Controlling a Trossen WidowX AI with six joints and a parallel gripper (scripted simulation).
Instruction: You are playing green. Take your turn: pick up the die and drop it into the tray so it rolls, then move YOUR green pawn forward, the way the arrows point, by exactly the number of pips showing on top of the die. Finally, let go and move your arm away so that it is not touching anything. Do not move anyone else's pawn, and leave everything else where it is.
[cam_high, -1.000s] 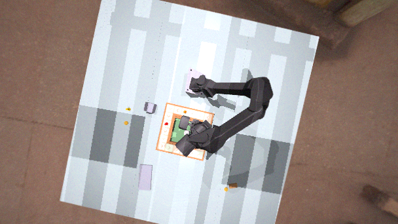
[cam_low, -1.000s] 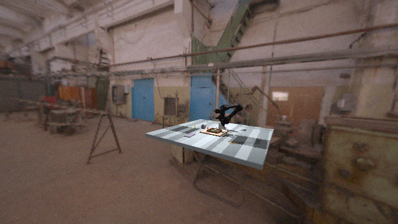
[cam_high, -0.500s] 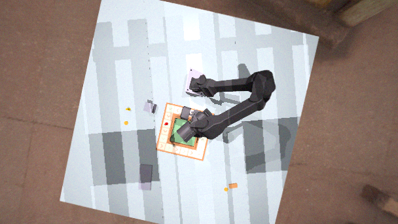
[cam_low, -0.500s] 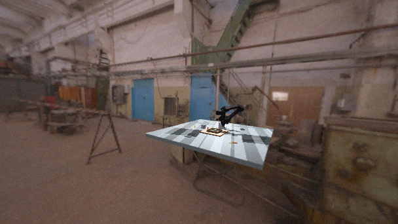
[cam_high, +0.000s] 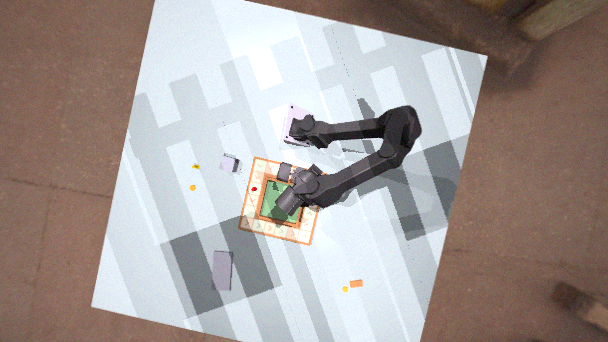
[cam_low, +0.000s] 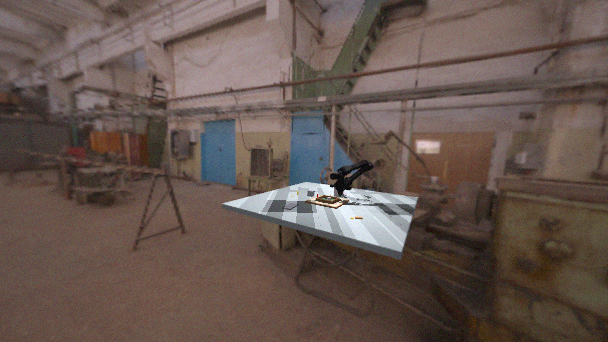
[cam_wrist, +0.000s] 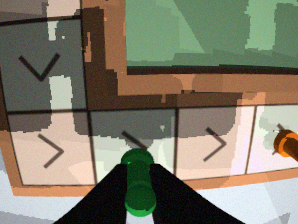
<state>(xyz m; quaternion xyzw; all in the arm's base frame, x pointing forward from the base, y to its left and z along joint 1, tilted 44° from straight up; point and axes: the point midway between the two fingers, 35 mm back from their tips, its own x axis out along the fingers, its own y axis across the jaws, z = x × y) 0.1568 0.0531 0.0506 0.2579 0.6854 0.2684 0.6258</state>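
Right now my gripper tip is 10 mm below the green pawn. Also, from my gripper tip: orange pawn 90 mm to the right, 10 mm below; green tray 110 mm ahead, 60 mm to the right, 30 mm below; grey die 110 mm ahead, 50 mm to the right, 10 mm below.
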